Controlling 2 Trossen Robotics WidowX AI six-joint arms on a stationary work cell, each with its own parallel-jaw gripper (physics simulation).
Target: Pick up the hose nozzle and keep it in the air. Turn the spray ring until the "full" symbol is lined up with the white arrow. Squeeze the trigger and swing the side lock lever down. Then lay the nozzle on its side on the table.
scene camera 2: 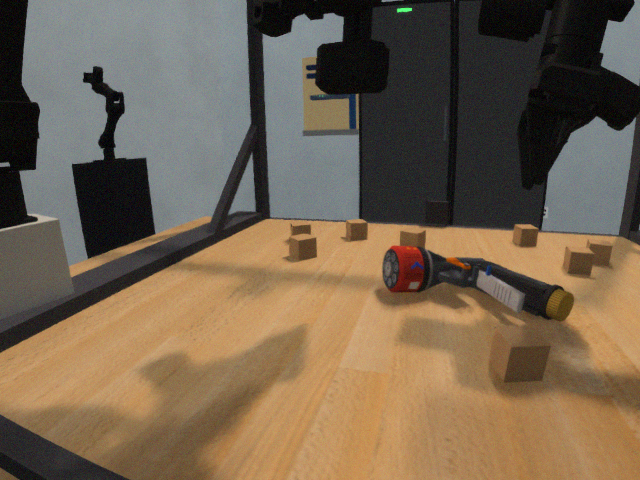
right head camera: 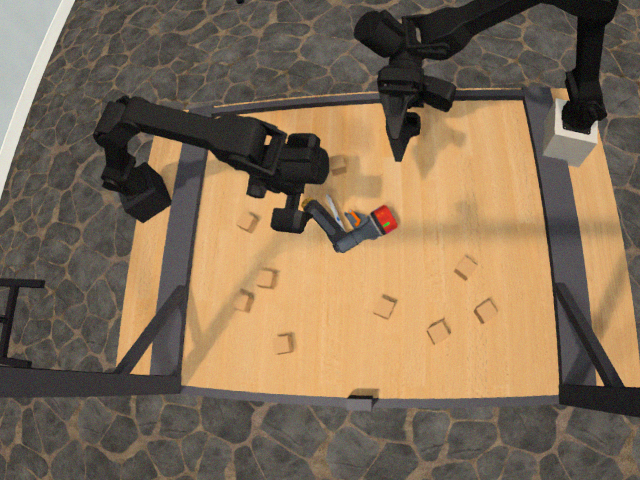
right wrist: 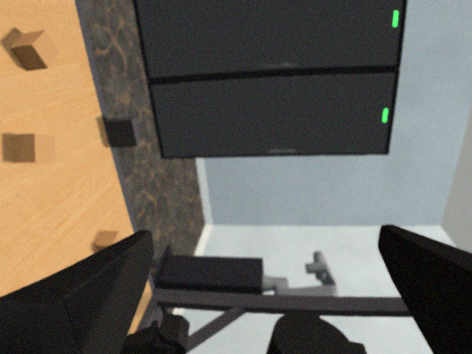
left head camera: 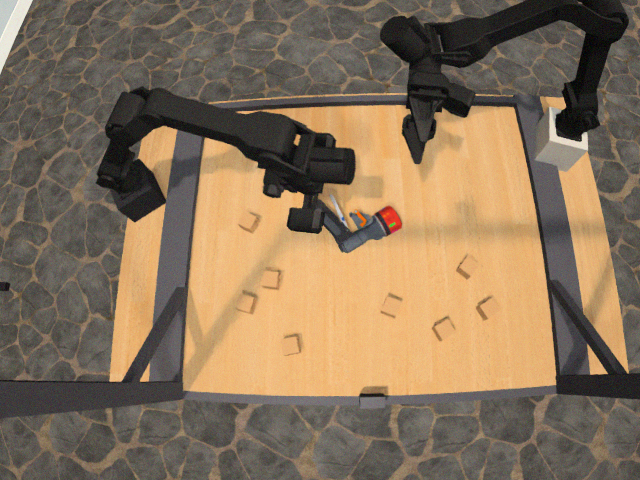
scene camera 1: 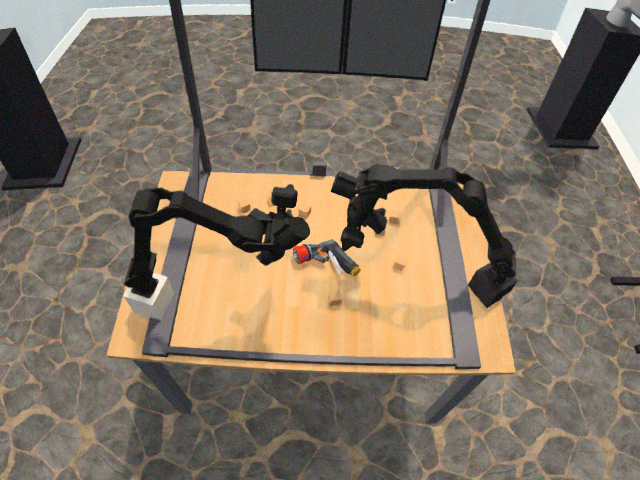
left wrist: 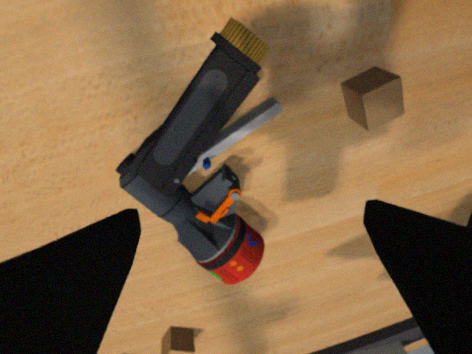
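Where they show: left gripper, between the fingertips: (scene camera 2: 530, 186) (right head camera: 315, 194) (left head camera: 325, 194) (left wrist: 253, 216); right gripper, between the fingertips: (scene camera 2: 380, 28) (right head camera: 396, 151) (right wrist: 266, 239) (left head camera: 420, 153); left arm's base, origin of its link: (right head camera: 134, 186) (left head camera: 128, 183) (scene camera 1: 497, 275); right arm's base, origin of its link: (scene camera 2: 3, 224) (right head camera: 576, 120) (left head camera: 568, 127) (scene camera 1: 145, 286).
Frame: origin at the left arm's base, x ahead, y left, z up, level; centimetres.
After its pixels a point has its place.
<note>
The hose nozzle (left head camera: 360, 239) @[x 40.0, y -40.4, z -5.3 cm] (right head camera: 356, 238) @[x 40.5, y -40.5, z -5.3 cm] (scene camera 2: 527, 289) @[x 37.1, y -30.0, z -6.2 cm] (left wrist: 182, 125) @[x 36.1, y -33.5, z -5.5 cm] lies on its side on the table. It has a dark handle, a red spray ring (left head camera: 388, 219) @[x 47.2, y -40.5, z -3.0 cm] (scene camera 1: 299, 254) @[x 49.4, y -38.6, z -3.3 cm] (scene camera 2: 405, 268) @[x 49.2, y -37.3, z -4.6 cm] (left wrist: 245, 257) @[x 47.6, y -38.4, z -3.3 cm], a pale lever (left head camera: 337, 209) @[x 39.5, y -31.6, z -5.5 cm] (scene camera 2: 500, 290) @[x 40.2, y -31.1, z -6.3 cm] (left wrist: 245, 127) @[x 39.5, y -30.6, z -5.5 cm] and an orange lever (left wrist: 220, 207) @[x 42.5, y -36.3, z -4.3 cm]. Coloured marks show on the ring; I cannot make out the white arrow. My left gripper (left wrist: 253, 216) @[x 37.3, y -31.4, z 5.3 cm] is open and empty above the nozzle, its fingers on either side in the left wrist view. My right gripper (left head camera: 421, 149) @[x 51.0, y -40.6, z 22.5 cm] (right wrist: 266, 239) @[x 51.0, y -40.6, z 22.5 cm] is open and empty, raised near the table's far edge in the head views.
One wooden cube (right head camera: 338, 165) @[x 46.2, y -22.6, z -5.5 cm] (scene camera 2: 519, 356) @[x 47.7, y -20.2, z -6.4 cm] (left wrist: 375, 100) @[x 45.4, y -22.0, z -5.5 cm] sits on the nozzle's lever side. Several more cubes, such as one cube (left head camera: 292, 344) @[x 15.6, y -52.3, z -5.5 cm] and another cube (left head camera: 443, 328) @[x 44.3, y -66.5, z -5.5 cm], are scattered over the table (left head camera: 351, 361) @[x 24.3, y -61.7, z -8.9 cm]. Grey rails (left head camera: 535, 232) @[x 78.3, y -61.5, z -8.6 cm] border it, and arm shadows cross it.
</note>
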